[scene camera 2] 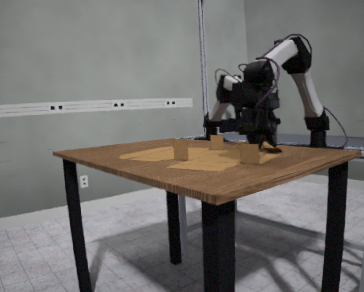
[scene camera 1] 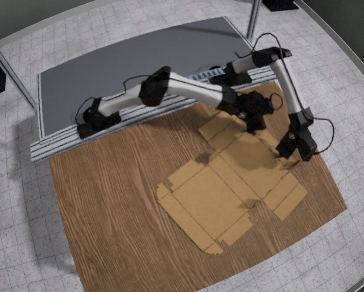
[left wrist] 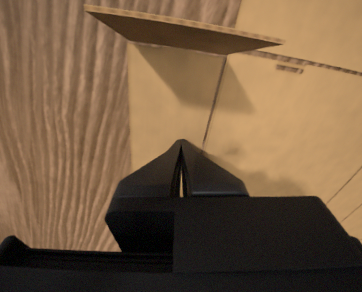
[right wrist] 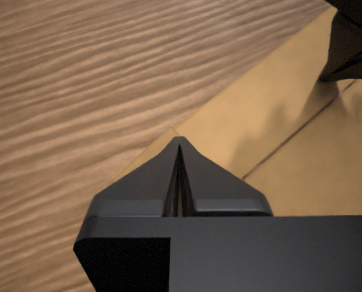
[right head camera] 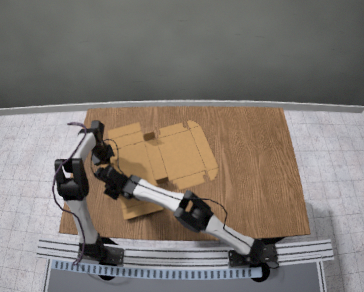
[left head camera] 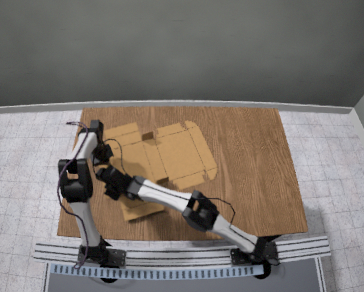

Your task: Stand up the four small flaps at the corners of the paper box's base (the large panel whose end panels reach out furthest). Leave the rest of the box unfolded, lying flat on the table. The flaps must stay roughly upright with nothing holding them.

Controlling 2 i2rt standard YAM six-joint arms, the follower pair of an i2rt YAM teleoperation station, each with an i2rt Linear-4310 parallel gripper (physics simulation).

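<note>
The brown paper box lies unfolded. Two upright flaps stand at the base's inner corners. A third upright flap stands beyond my left fingertips. The fourth flap looks tilted low, mostly hidden by my right fingers in the right wrist view. My left gripper is shut and empty, low over the outer strip. My right gripper is shut and empty over the fourth flap's corner.
The wooden table holds the box at its left in the head views. The left gripper's fingers show at the right wrist view's upper right, close to the right gripper. The metal rail runs along the table's front.
</note>
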